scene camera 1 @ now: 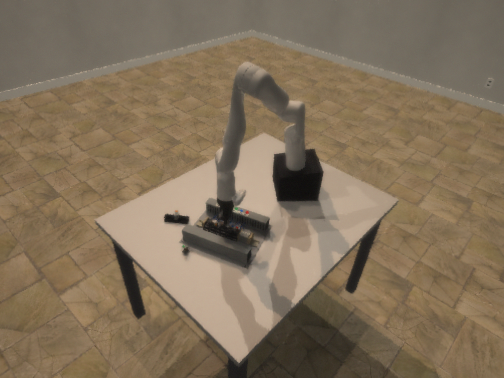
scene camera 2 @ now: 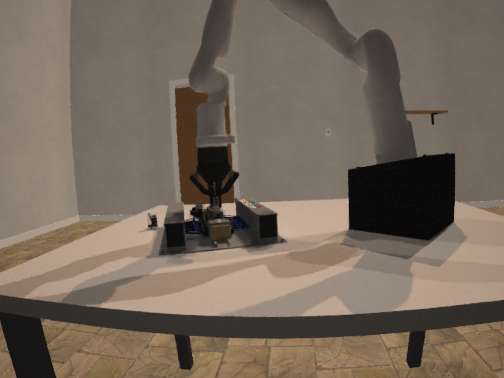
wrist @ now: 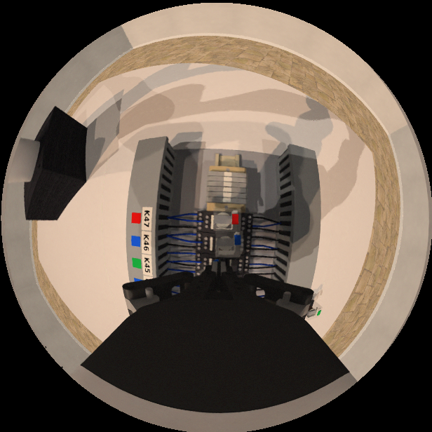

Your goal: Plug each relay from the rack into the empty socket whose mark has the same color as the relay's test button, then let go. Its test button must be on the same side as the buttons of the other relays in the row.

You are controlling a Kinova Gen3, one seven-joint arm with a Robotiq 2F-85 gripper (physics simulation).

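Frame: origin at the arm's base, x ahead, y left, z up, level; centimetres.
Seen in the pictures: gripper, fingertip midpoint: [scene camera 1: 226, 224] [scene camera 2: 216, 210]; arm's base at its link origin: [scene camera 1: 295, 165] [scene camera 2: 395, 162].
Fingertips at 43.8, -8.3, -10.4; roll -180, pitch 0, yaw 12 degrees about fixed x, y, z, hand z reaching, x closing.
Offsets run from my fingertips to a thing's top centre, as dx, dy, dz.
My gripper [scene camera 1: 226, 220] [scene camera 2: 215, 201] [wrist: 218, 269] is shut, with its fingertips low over the socket row and no relay visible between them. In the wrist view, a relay with a red button [wrist: 223, 220] sits beside the K47 label. A relay with a blue button [wrist: 226, 244] sits beside K46; both buttons are on the right. The green mark [wrist: 137, 263] is at K45, whose socket is largely hidden by the fingers. A small relay with a green button {+18.8, -6.6, -0.9} [scene camera 1: 185, 248] [scene camera 2: 152, 220] [wrist: 314, 312] is on the table outside the duct. The black rack {+7.2, -22.8, -3.0} [scene camera 1: 170, 218] bears a pale relay {+7.2, -22.8, -0.4} [scene camera 1: 176, 213].
Two grey slotted ducts {+10.0, +2.4, +1.0} [scene camera 1: 217, 244] {-9.2, -1.1, +1.0} [scene camera 2: 260, 217] [wrist: 305, 190] flank the row. Beige terminal blocks {-1.2, +9.3, -0.6} [scene camera 2: 220, 232] [wrist: 227, 187] stand at the row's end. Blue and black wires run from the sockets to the ducts. The black base box [scene camera 1: 298, 177] [scene camera 2: 395, 200] [wrist: 60, 165] stands apart on the table.
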